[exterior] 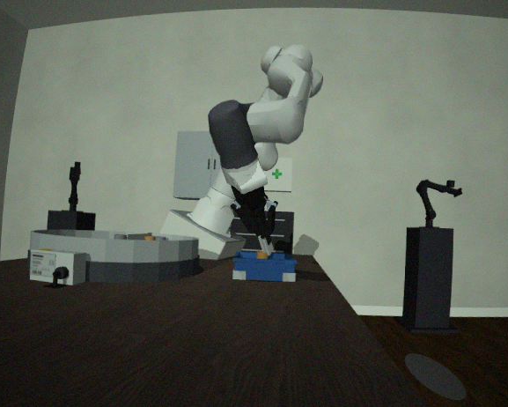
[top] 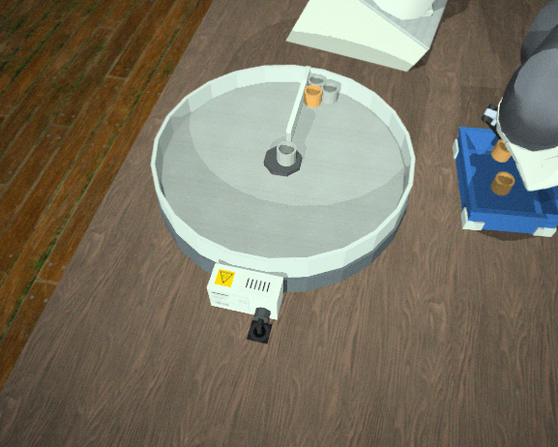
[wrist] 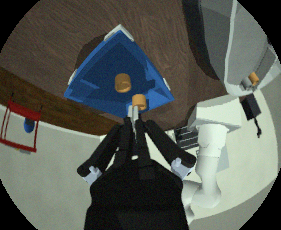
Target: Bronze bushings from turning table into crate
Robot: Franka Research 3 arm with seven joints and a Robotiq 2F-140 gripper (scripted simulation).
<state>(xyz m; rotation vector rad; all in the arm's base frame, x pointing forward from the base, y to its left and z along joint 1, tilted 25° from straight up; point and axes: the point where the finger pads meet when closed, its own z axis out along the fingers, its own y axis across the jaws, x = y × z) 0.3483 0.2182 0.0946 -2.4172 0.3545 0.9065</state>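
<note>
Right now the blue crate is 3 cm ahead of my hand and 6 cm below it. Also, from my hand: round turning table (10 cm ahead, 38 cm to the right, 3 cm below).
</note>
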